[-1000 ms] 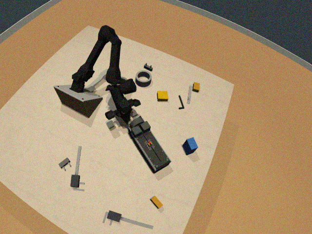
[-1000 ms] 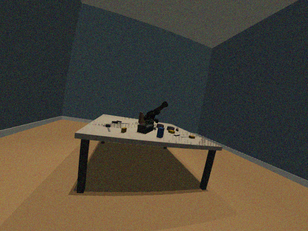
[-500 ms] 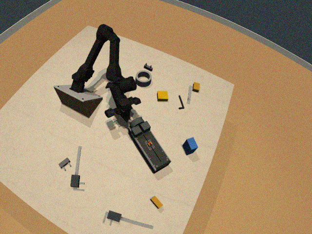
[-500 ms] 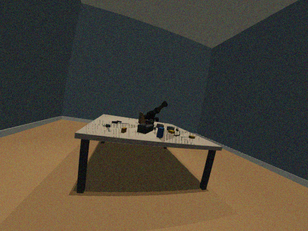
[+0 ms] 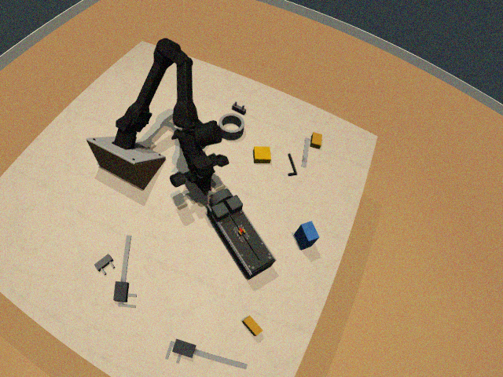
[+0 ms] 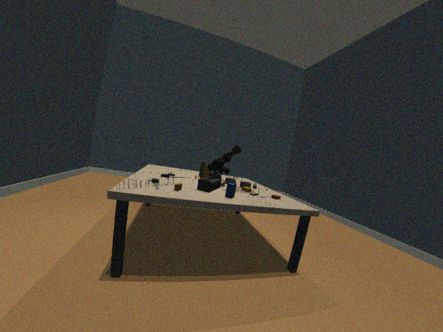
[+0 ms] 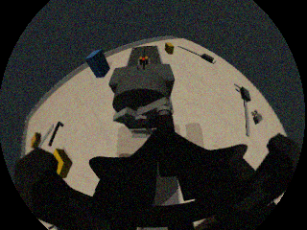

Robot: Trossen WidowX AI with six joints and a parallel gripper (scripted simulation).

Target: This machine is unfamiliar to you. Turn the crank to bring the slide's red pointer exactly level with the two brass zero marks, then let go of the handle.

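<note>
Right now my gripper tip is 14 cm short of the red pointer, 7 cm to the left of it and 1 cm below it. From my gripper tip the other things lie so: yellow block: 10 cm ahead, 27 cm to the left, 6 cm below; then blue cube: 34 cm ahead, 1 cm to the left, 3 cm below; then crank handle: 1 cm behind, 1 cm to the left, 3 cm above.
</note>
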